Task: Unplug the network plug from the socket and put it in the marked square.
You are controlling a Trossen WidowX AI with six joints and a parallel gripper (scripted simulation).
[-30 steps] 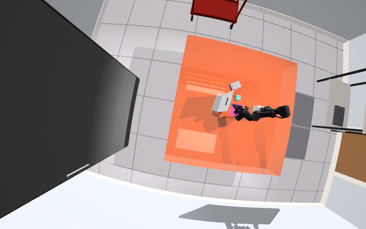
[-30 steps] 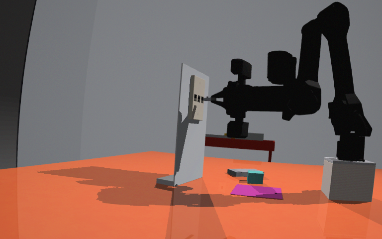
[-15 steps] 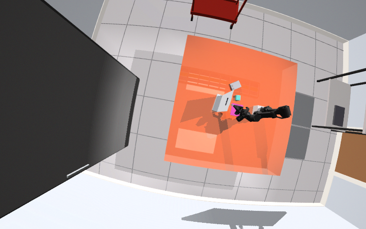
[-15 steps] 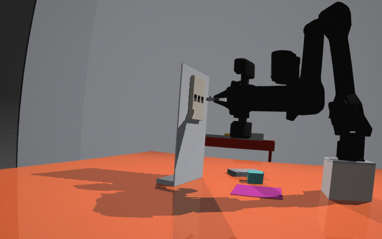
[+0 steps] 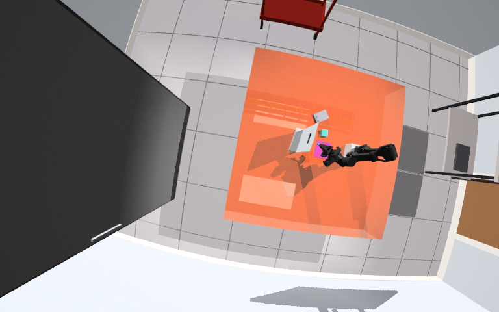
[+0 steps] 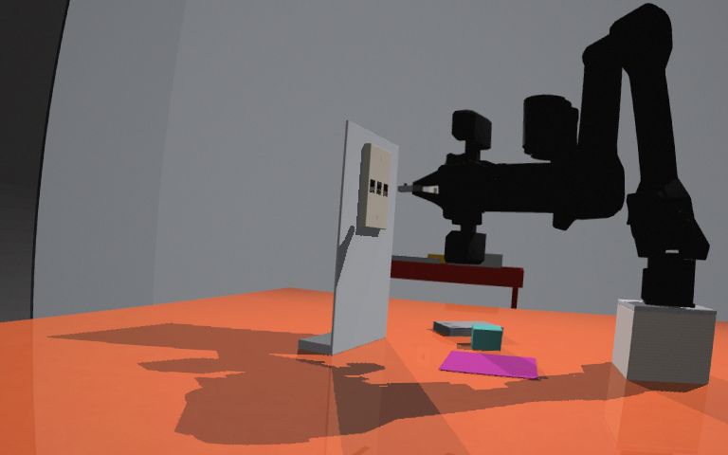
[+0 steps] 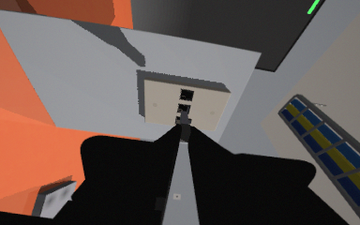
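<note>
Right now the pink marked square is 22 cm below my gripper tip, 12 cm behind it and 2 cm to the right of it. Also, from my gripper tip: flat grey block: 24 cm to the right, 22 cm below, 2 cm behind; then grey network plug: 1 cm ahead; then upright panel: 9 cm below, 8 cm ahead, 1 cm to the right.
</note>
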